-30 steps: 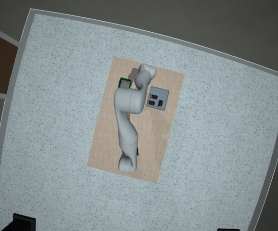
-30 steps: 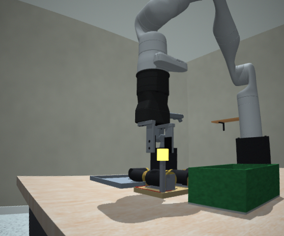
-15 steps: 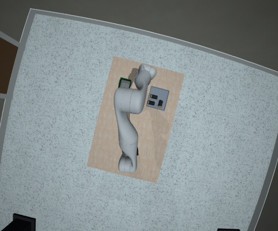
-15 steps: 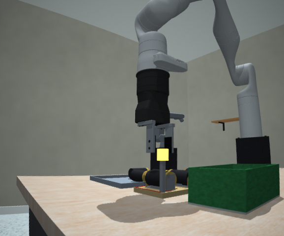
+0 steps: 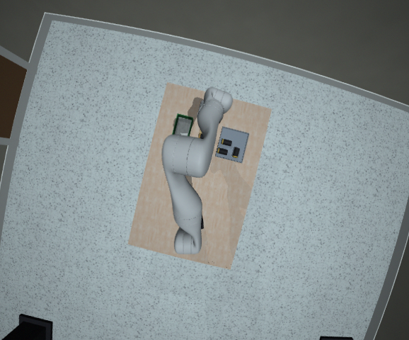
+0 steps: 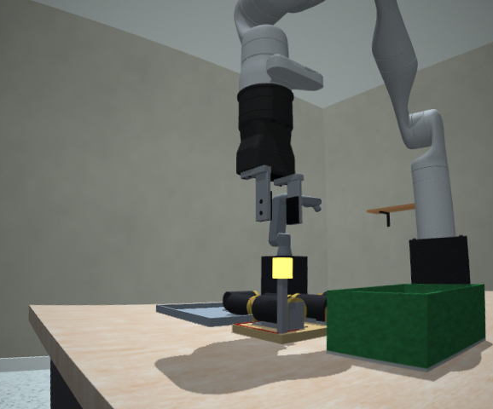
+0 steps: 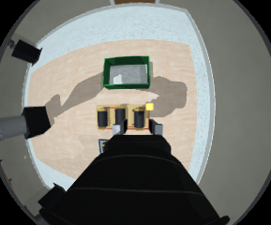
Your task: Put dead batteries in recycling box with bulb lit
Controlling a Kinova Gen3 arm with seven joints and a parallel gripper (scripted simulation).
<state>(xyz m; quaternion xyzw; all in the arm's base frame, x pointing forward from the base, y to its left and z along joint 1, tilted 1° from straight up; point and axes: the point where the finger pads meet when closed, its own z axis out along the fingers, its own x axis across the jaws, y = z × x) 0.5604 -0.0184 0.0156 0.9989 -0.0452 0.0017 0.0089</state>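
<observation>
Now: hand 17 cm to the left of the grey tray, 15 cm above it and 8 cm past it. Also, from my hand: green recycling box (16 cm to the left, 14 cm below, 2 cm behind).
</observation>
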